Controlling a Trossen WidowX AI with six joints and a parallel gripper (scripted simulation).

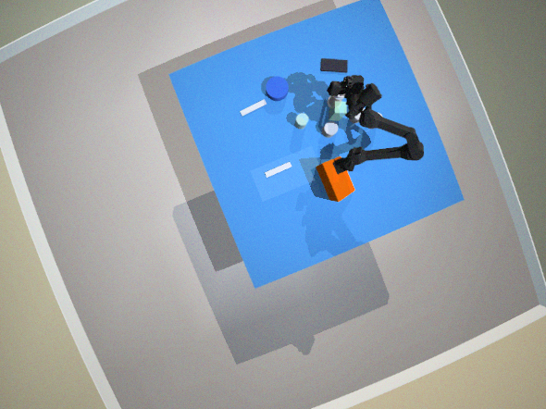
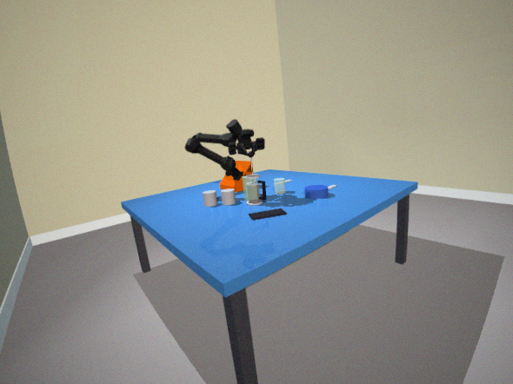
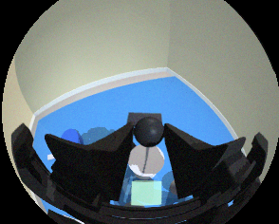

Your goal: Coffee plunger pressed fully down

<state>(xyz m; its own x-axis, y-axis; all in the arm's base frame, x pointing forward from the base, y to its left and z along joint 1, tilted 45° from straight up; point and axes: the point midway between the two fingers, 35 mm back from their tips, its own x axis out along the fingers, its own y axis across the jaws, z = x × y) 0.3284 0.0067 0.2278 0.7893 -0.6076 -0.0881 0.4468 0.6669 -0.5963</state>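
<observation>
My gripper tip is now 130 mm above the coffee press and 10 mm to the right of it. From my gripper tip the other things lie so: flat black slab: 240 mm below, 170 mm ahead, 90 mm to the right; then blue pan: 270 mm to the left, 230 mm below, 170 mm ahead; then pale green mug: 230 mm to the left, 210 mm below, 50 mm behind.
</observation>
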